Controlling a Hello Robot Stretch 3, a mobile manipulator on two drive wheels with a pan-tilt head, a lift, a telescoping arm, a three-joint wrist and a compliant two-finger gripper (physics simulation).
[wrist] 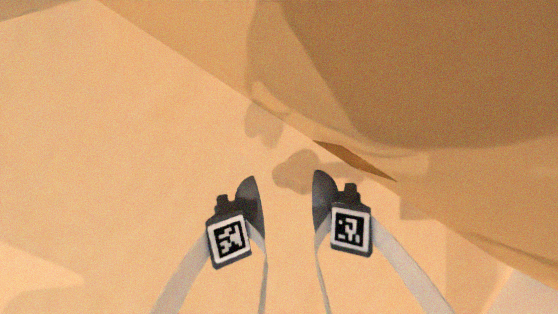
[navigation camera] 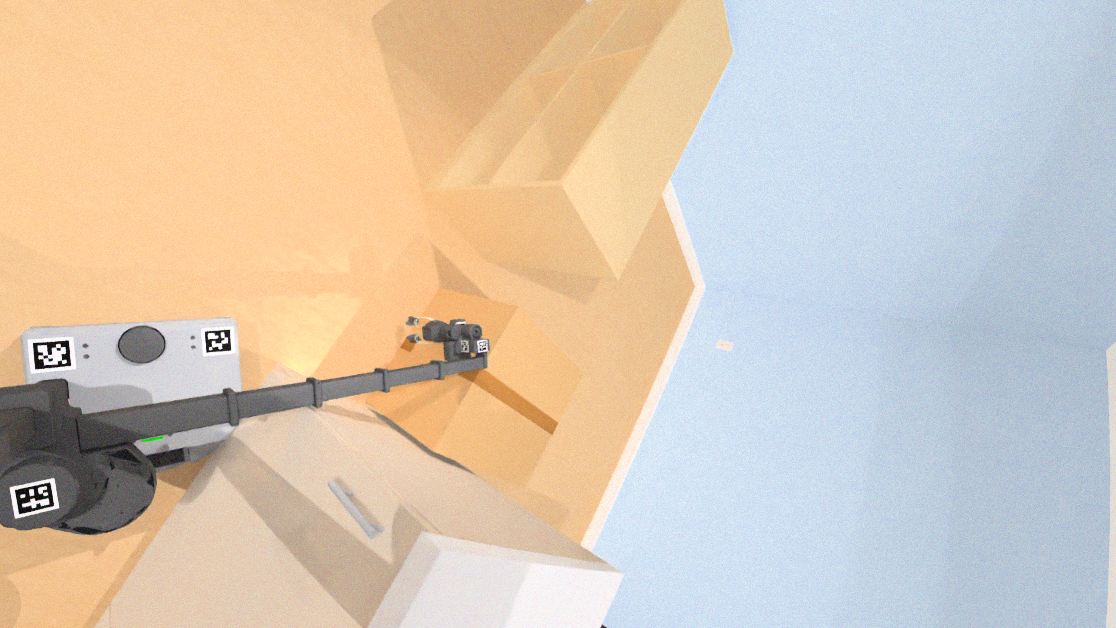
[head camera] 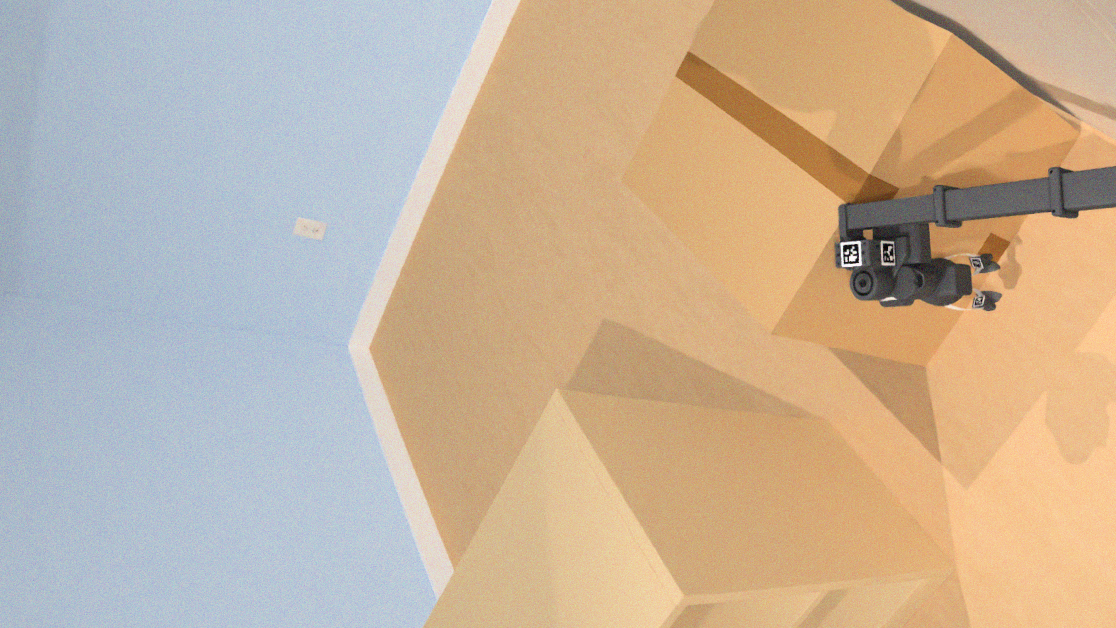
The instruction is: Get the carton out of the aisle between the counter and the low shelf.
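Seen in the pictures: gripper, between the fingertips: (navigation camera: 409, 329) (head camera: 993, 282); robot's base, origin of its link: (navigation camera: 142, 342).
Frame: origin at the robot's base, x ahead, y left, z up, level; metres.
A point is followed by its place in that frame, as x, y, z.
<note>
The carton (head camera: 725, 179) {-0.116, -0.921, 0.406} (navigation camera: 534, 371) {-0.097, -0.904, 0.406} (wrist: 450, 100) is a large orange-brown box with a dark tape stripe. It stands on the floor between the pale counter (head camera: 1053, 46) {-0.140, -0.356, 0.529} (navigation camera: 195, 546) {-0.323, -0.040, 0.354} and the yellow low shelf (head camera: 546, 507) {0.385, -0.994, 0.610} (navigation camera: 643, 167) {0.563, -1.072, 0.610}. The counter's edge hides part of it in the head and navigation views. A strip of floor shows between carton and shelf. My gripper (head camera: 989, 281) {-0.010, -0.656, 0.062} (navigation camera: 412, 329) {-0.010, -0.656, 0.062} (wrist: 286, 195) {-0.010, -0.656, 0.062} is open, with nothing between its fingers. In the head view the wrist overlaps the carton's side and the fingertips are beyond its edge; whether they touch is unclear.
My extended arm (head camera: 998, 199) {-0.026, -0.466, 0.428} (navigation camera: 273, 396) {-0.017, -0.177, 0.430} passes over the counter's corner in the navigation view. My base (navigation camera: 187, 382) {-0.053, -0.069, 0.173} is at the left there, near the counter. A white block (navigation camera: 483, 589) is at the bottom. A blue wall (head camera: 195, 429) {0.478, -2.807, 0.748} (navigation camera: 858, 429) {-0.551, -2.797, 1.336} stands behind the carton and shelf.
</note>
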